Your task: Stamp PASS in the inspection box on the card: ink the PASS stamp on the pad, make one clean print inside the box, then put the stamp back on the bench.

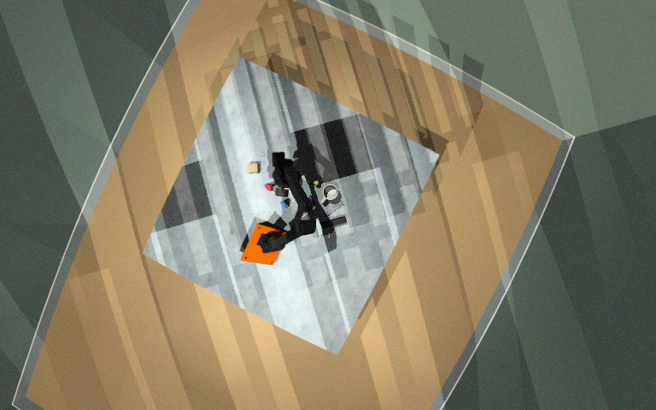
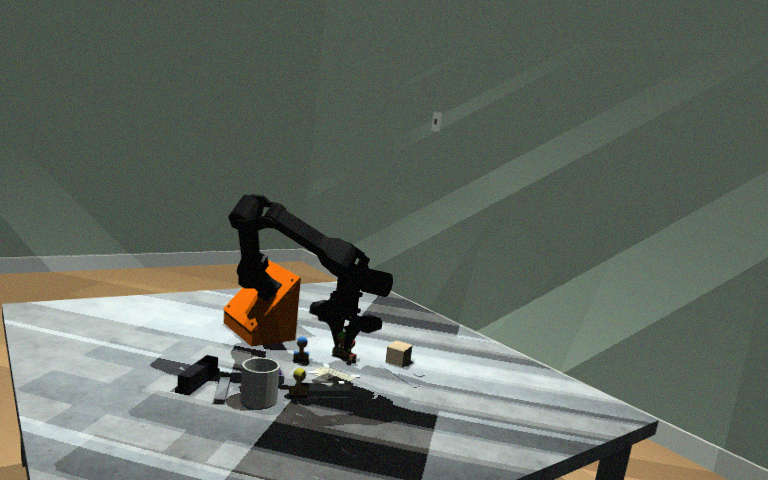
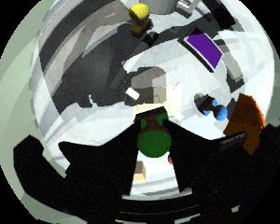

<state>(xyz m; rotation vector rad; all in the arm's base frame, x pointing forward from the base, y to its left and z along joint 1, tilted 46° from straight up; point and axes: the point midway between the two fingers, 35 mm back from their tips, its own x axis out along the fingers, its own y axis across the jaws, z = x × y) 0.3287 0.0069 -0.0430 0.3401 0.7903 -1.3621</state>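
Now: gripper tip 8 cm above the cream card and 2 cm past it. Also, from my gripper tip: green-knobbed stamp right at my gripper tip; then marker 9 cm to the right, 7 cm below, 4 cm ahead; then red-knobbed stamp 8 cm to the left, 8 cm behind, 6 cm below.
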